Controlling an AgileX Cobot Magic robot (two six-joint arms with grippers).
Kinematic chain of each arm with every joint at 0, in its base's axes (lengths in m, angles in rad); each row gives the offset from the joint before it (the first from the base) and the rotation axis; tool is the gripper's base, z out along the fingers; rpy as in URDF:
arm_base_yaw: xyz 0 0 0.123 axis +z
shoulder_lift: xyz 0 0 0 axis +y
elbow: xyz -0.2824 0 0.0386 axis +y
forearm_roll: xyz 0.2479 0 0.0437 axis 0.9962 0 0.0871
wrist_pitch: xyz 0 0 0 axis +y
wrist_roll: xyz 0.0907 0 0.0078 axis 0.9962 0 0.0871
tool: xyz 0 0 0 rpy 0 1.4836 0
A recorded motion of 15 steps. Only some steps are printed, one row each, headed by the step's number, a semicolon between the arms.
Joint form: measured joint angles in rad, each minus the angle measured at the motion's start. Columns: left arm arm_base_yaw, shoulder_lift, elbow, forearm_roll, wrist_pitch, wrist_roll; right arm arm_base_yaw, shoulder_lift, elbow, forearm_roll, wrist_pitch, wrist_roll.
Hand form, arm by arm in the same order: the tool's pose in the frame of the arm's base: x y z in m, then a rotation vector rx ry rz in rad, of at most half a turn. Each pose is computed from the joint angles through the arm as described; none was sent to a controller.
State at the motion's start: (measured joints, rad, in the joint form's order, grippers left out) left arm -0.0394 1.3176 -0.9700 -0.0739 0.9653 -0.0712; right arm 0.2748 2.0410 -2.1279 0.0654 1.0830 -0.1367
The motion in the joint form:
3: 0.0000 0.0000 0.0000 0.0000 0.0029 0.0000; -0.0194 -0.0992 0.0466 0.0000 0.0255 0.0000
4: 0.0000 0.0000 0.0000 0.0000 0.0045 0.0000; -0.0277 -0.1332 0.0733 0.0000 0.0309 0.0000
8: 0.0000 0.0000 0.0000 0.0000 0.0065 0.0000; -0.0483 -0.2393 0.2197 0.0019 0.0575 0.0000
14: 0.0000 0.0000 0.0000 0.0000 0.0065 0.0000; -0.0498 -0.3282 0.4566 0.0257 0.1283 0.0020
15: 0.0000 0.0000 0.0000 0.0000 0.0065 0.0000; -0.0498 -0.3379 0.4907 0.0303 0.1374 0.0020
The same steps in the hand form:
3: 0.2447 -0.0152 0.2771 -0.0885 2.7999 -0.1220; 0.4200 0.1152 0.3798 -0.4683 2.4094 0.1368
4: 0.2445 -0.0152 0.2771 -0.0884 2.8015 -0.1220; 0.4123 0.1095 0.3862 -0.4584 2.4091 0.1333
8: 0.2443 -0.0152 0.2770 -0.0884 2.8035 -0.1220; 0.3857 0.0946 0.3851 -0.4445 2.4791 0.1248
14: 0.2443 -0.0152 0.2770 -0.0884 2.8035 -0.1220; 0.3525 0.0886 0.3471 -0.4700 2.6966 0.1511
15: 0.2443 -0.0152 0.2770 -0.0884 2.8035 -0.1220; 0.3478 0.0880 0.3406 -0.4738 2.7298 0.1565

